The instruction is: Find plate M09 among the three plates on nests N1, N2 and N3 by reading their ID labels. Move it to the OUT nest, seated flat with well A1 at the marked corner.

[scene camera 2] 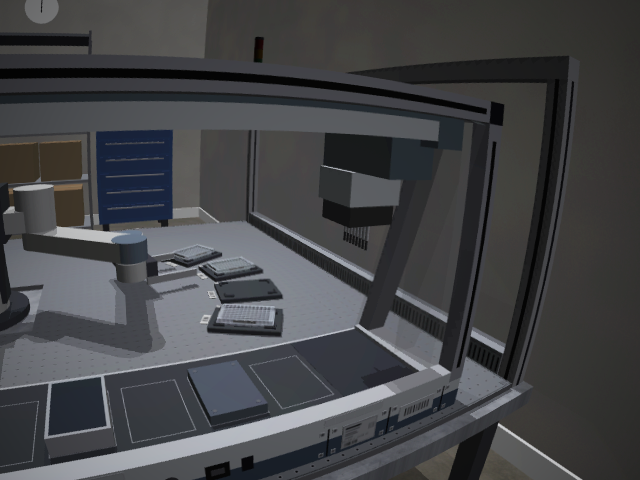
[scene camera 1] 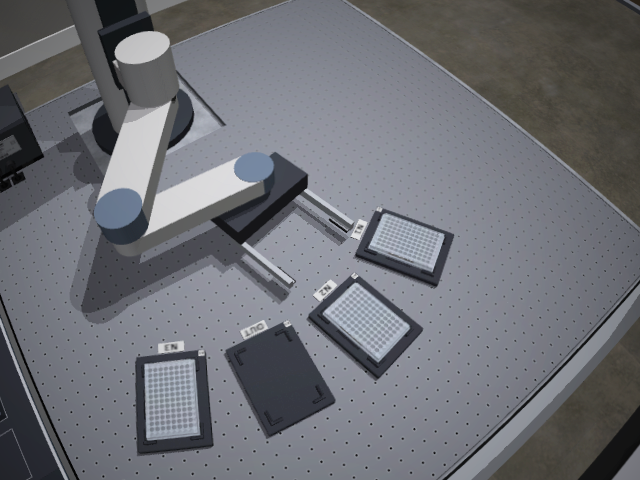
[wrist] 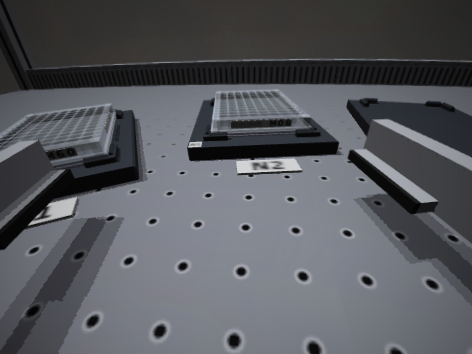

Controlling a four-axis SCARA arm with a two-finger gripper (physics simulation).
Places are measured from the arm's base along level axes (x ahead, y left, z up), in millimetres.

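Pixels of known places: gripper, fingertip midpoint: (scene camera 2: 184,263) (scene camera 1: 322,254) (wrist: 214,147).
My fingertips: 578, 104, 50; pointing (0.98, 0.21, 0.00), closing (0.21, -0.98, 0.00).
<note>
For each thing: its top centre in the pictures, then the offset to it from my fingertips, as dx, dy, dz. "pt": a spot on its surface instead.
- N1, middle of its top: (wrist: 55,124) (scene camera 1: 408,239) +63, +154, -10
- N2, middle of its top: (wrist: 252,101) (scene camera 1: 367,318) +142, -13, -10
- OUT nest, middle of its top: (wrist: 428,115) (scene camera 1: 279,374) (scene camera 2: 247,286) +131, -188, -19
- small white corner tag, surface spot: (scene camera 1: 287,323) pt +64, -124, -25
- slotted rail, surface spot: (wrist: 250,72) pt +425, +5, -13
My gripper (scene camera 1: 321,255) (scene camera 2: 185,263) (wrist: 214,147) is open and empty, its fingers spread low over the table, short of nests N1 and N2. The plate on N1 (scene camera 1: 406,241) (scene camera 2: 195,253) (wrist: 60,132) has a label reading M60, partly cut by the left finger in the wrist view. The plate on N2 (scene camera 1: 367,320) (scene camera 2: 231,266) (wrist: 257,107) is labelled M06. The plate on N3 (scene camera 1: 171,398) (scene camera 2: 247,314) shows no readable label. The OUT nest (scene camera 1: 279,382) (scene camera 2: 248,290) (wrist: 410,112) is a bare dark base between N2 and N3, with a small white corner tag (scene camera 1: 287,323).
A deck with a blue-grey block (scene camera 2: 227,387) and a white-rimmed box (scene camera 2: 77,405) lies along the near side in scene camera 2. A multi-tip head (scene camera 2: 356,196) hangs at the right. A slotted rail (wrist: 250,72) runs behind the nests.
</note>
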